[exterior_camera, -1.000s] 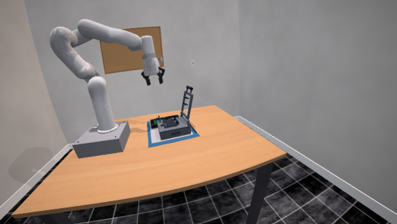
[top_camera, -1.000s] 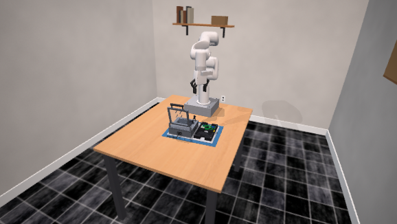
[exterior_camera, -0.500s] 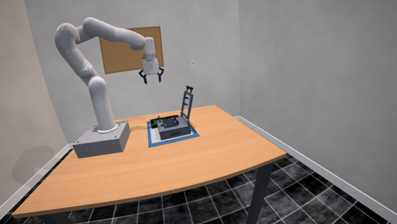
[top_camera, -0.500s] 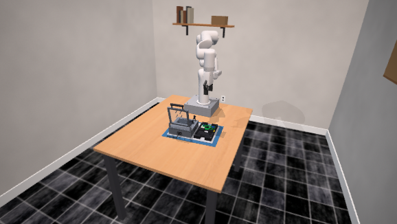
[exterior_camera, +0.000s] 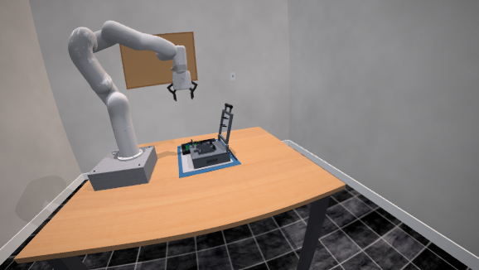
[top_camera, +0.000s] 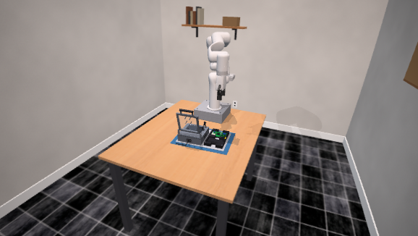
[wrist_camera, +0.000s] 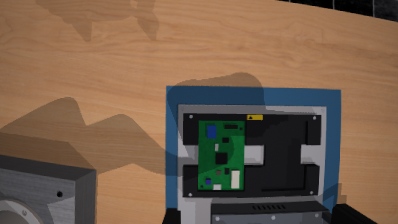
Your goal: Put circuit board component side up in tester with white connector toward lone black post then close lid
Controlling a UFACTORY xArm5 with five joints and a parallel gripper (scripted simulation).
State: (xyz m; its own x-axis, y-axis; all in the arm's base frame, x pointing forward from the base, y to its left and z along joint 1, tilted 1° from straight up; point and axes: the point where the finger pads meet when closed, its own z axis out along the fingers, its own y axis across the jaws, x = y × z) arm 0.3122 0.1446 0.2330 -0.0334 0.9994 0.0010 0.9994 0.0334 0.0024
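Now: the green circuit board 300 mm below my hand. Round my hand: clear-windowed lid: 190 mm ahead, 160 mm to the right, 130 mm below; then tester: 100 mm ahead, 130 mm to the right, 200 mm below.
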